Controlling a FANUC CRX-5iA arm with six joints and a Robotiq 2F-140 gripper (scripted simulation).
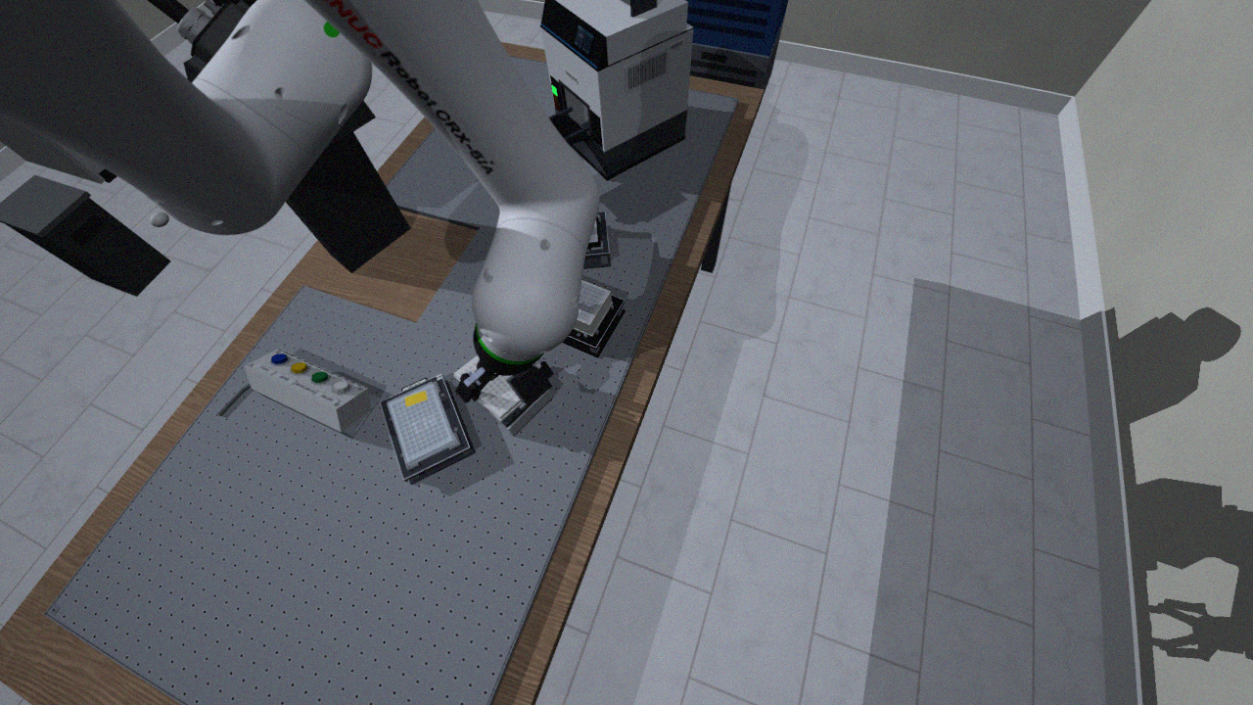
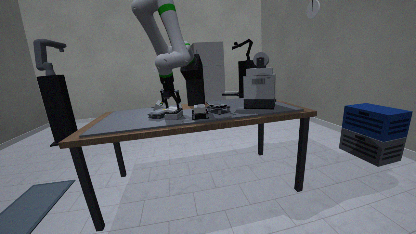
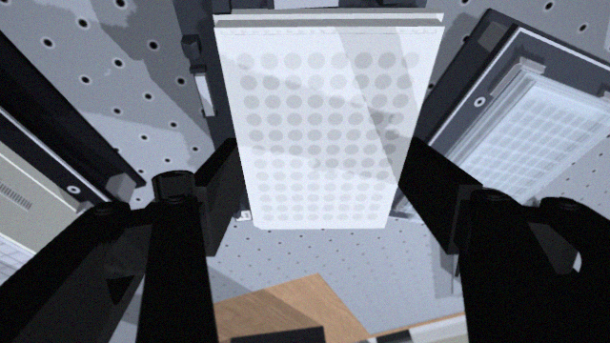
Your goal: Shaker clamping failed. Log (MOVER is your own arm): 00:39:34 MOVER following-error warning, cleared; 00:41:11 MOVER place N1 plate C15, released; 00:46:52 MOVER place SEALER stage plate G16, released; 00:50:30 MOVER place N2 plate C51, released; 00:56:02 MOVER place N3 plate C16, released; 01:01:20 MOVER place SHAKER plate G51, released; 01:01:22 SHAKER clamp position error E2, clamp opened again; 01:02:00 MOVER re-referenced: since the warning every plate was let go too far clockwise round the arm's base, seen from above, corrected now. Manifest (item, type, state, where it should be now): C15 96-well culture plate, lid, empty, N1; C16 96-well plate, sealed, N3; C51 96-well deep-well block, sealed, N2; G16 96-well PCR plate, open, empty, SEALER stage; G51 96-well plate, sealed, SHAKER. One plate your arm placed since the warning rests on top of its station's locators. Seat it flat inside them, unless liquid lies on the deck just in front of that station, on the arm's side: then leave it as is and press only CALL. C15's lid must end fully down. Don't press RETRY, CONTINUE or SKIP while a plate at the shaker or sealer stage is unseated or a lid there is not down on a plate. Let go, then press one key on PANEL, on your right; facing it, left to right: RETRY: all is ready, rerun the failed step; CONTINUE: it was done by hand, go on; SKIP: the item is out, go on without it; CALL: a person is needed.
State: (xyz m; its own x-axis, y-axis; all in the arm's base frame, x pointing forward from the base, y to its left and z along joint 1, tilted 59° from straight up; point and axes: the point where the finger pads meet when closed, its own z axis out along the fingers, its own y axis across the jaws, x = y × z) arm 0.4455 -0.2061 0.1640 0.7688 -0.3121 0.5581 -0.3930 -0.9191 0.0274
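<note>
Right now my hand is 3 cm short of the shaker and 5 cm above it.
</note>
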